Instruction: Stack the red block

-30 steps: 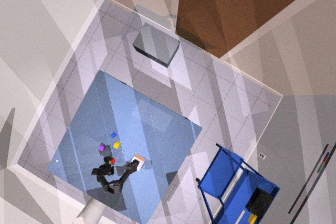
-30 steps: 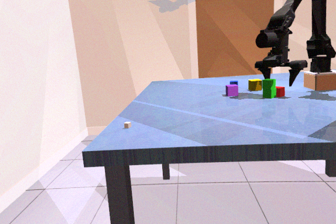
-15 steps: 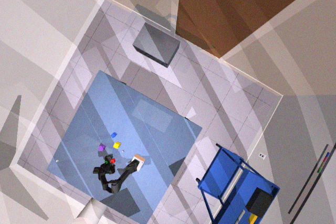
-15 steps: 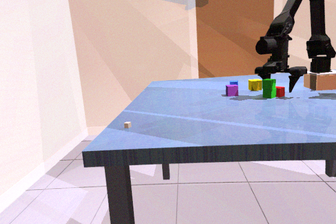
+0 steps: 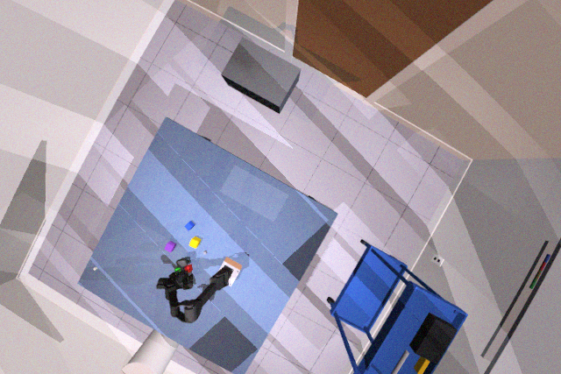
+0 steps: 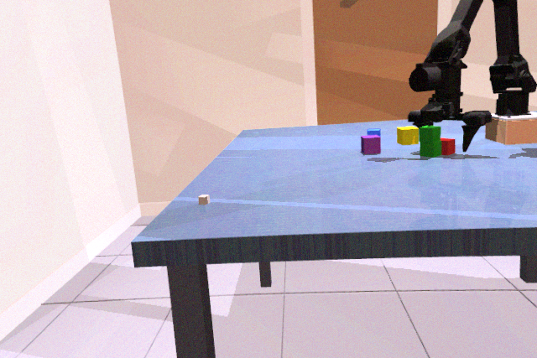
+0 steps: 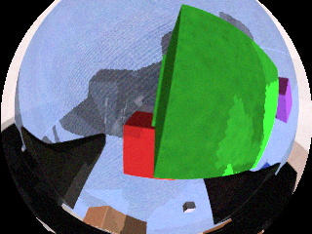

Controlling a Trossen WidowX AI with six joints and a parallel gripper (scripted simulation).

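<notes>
Now: gripper tip 10 mm to the right of the red block, 10 mm below it and 10 mm short of it. The rest, counted from my gripper tip: blue block 250 mm to the right, 140 mm ahead, 10 mm above; purple block 180 mm ahead, 60 mm to the right, 20 mm above; yellow block 170 mm to the right, 50 mm ahead, 20 mm above.
</notes>
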